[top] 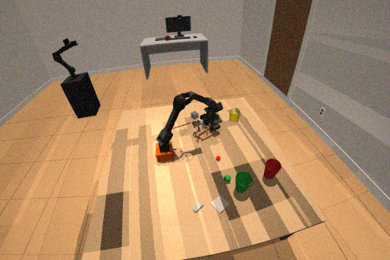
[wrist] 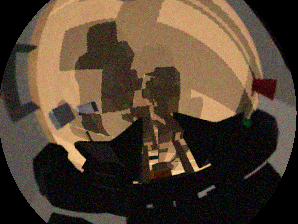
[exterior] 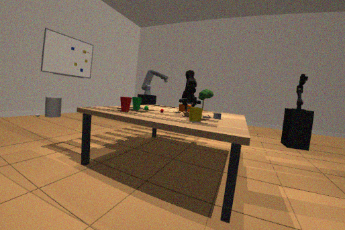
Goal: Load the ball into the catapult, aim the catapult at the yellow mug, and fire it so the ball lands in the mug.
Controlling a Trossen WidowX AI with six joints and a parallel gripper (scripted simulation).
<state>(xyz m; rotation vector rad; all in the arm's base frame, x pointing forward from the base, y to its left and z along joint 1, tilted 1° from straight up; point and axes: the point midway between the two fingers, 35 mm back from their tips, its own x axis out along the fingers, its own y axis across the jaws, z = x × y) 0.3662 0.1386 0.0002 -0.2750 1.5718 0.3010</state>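
Now: the red ball 27 cm to the right of my gripper tip, 3 cm below it and 2 cm behind it. Also, from my gripper tip: grey cube: 24 cm to the left, 6 cm behind, 2 cm below; yellow mug: 27 cm ahead, 11 cm to the left, 1 cm below; wooden catapult: 7 cm behind, 2 cm to the right, 2 cm above.
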